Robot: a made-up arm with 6 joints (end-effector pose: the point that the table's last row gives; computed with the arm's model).
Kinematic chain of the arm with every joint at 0, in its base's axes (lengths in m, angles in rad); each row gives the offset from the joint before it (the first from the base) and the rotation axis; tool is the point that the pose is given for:
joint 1: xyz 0 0 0.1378 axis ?
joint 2: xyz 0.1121 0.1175 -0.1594 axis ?
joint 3: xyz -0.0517 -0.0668 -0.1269 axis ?
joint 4: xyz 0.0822 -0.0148 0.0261 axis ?
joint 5: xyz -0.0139 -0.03 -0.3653 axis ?
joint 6: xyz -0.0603 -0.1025 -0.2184 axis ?
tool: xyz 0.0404 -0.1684 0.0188
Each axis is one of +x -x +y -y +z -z.
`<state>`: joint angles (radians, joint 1 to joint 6).
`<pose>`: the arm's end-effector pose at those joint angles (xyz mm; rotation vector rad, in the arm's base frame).
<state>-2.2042 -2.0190 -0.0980 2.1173 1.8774 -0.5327</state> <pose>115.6 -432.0 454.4 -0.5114 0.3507 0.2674</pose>
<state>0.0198 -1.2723 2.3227 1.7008 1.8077 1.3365</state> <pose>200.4 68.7 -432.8 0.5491 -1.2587 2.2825</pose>
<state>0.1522 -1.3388 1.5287 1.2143 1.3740 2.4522</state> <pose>229.7 238.4 -501.8 0.7555 1.3073 -1.8202</pose>
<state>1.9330 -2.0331 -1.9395 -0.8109 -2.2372 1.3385</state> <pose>461.9 -431.5 -44.0 0.5740 0.6108 0.8768</pose>
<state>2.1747 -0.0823 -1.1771 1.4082 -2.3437 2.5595</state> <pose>236.4 -324.9 119.0 1.0400 0.9772 1.7543</pose>
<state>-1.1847 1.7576 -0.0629 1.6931 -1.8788 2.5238</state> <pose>106.6 129.5 458.9 -1.5880 0.8567 0.9376</pose>
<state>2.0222 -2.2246 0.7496 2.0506 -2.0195 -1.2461</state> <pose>428.2 -204.0 58.0 2.8194 -0.2278 -0.5714</pose>
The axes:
joint 1: -x
joint 2: +y
joint 3: +z
joint 4: +x
joint 5: -y
joint 6: +z

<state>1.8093 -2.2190 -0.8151 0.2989 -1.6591 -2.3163</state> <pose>394.6 -149.4 52.5 -0.4724 -0.9611 -1.2300</pose>
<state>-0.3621 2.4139 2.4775 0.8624 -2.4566 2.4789</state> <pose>39.6 -140.9 165.1 0.4851 0.2298 0.4052</pose>
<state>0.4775 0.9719 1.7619 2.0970 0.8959 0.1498</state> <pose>-338.1 290.1 331.4 1.4626 1.3956 -0.8263</pose>
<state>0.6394 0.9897 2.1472 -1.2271 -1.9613 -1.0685</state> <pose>271.6 -35.7 -121.7 -2.1124 0.1195 0.3753</pose>
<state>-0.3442 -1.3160 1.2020 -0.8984 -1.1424 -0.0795</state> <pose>331.9 -309.5 233.1 -0.9788 -0.6308 -0.5345</pose>
